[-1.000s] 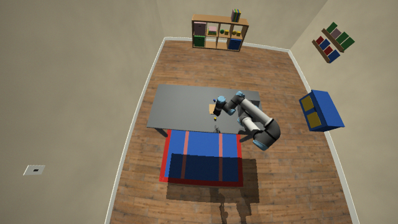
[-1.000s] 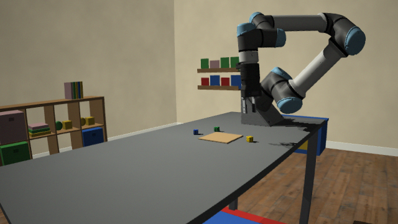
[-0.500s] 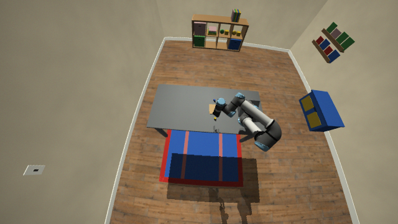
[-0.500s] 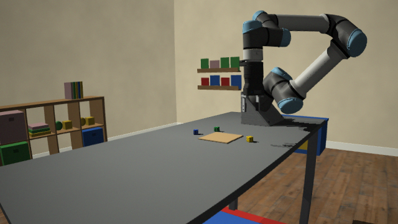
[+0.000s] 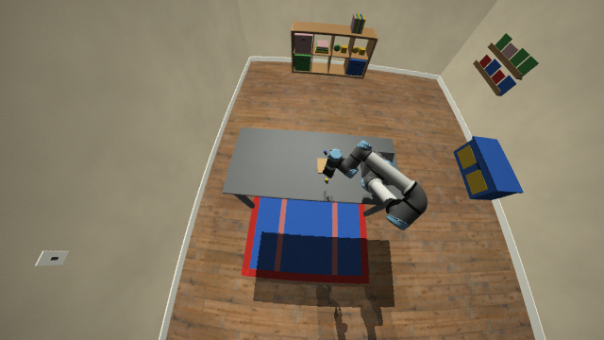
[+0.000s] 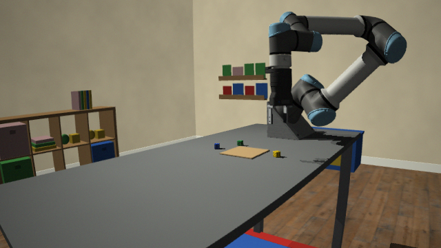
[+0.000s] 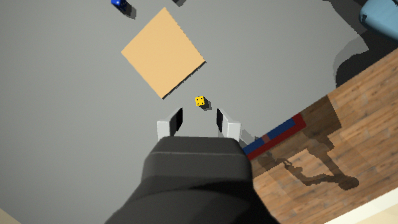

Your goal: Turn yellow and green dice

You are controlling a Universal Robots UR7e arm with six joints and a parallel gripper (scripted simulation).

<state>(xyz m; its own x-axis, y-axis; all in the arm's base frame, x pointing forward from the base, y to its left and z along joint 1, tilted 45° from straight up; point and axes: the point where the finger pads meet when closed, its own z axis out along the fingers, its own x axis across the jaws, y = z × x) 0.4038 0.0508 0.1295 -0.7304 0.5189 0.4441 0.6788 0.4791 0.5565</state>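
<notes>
Right now my hand is 13 cm above the yellow die and 1 cm to the left of it. Round my hand: tan mat 14 cm to the right, 14 cm below, 1 cm behind; then blue die 27 cm to the right, 13 cm below, 2 cm behind; then green die 22 cm to the right, 13 cm below, 11 cm behind.
</notes>
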